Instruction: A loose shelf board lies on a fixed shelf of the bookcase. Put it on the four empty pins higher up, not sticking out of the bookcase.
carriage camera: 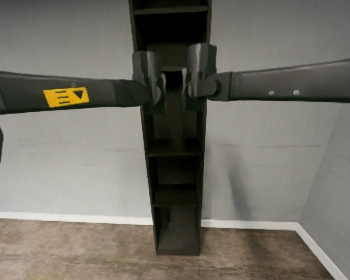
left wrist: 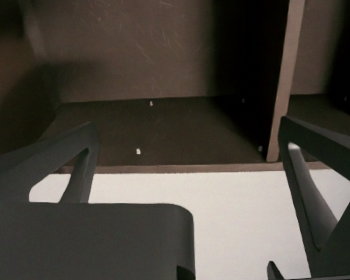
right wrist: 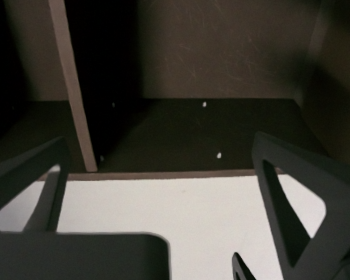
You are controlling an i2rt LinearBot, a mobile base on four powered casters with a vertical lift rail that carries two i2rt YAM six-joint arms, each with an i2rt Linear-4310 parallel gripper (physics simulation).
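Places are measured from the left arm's base along level axes (x ahead, y left, z up), in millimetres.
Pixels of known places: left gripper, between the fingertips: (left wrist: 187,128) (right wrist: 177,256); right gripper, between the fingertips: (left wrist: 208,265) (right wrist: 161,144).
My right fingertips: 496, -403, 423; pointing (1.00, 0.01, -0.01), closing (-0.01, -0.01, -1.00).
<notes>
For each thing: its middle in the pictures, then the offset to it from my right fingertips, as dx, dy, dz. Level surfaces: height alone.
- broad dark board, middle of its body: (carriage camera: 174,146) +294, +69, -359
- upright-looking shelf, middle of its body: (right wrist: 89,48) (left wrist: 265,36) (carriage camera: 173,72) +373, +67, +121
- wood floor, height of its surface: dz -1429
A broad dark board (carriage camera: 175,146) lies across the narrow bookcase (carriage camera: 202,167) below the grippers. Whether it is the loose board or the fixed shelf cannot be told. Small white pins stand on the side panels: in the left wrist view, one pin (left wrist: 151,103) and another pin (left wrist: 138,151) mid-compartment; in the right wrist view, one pin (right wrist: 204,104) and another pin (right wrist: 219,155). Fainter pins (left wrist: 260,148) (right wrist: 101,158) sit near an upright-looking shelf (left wrist: 287,75) (right wrist: 72,85). My left gripper (carriage camera: 150,80) (left wrist: 187,128) and right gripper (carriage camera: 201,77) (right wrist: 159,137) are open and empty before the bookcase.
Another shelf (carriage camera: 175,201) is lower in the bookcase, and one (carriage camera: 172,10) is near the picture's top. A grey wall (carriage camera: 75,165) stands behind, with a white baseboard (carriage camera: 250,224) above the wood floor (carriage camera: 75,250). A wall corner is at the picture's right.
</notes>
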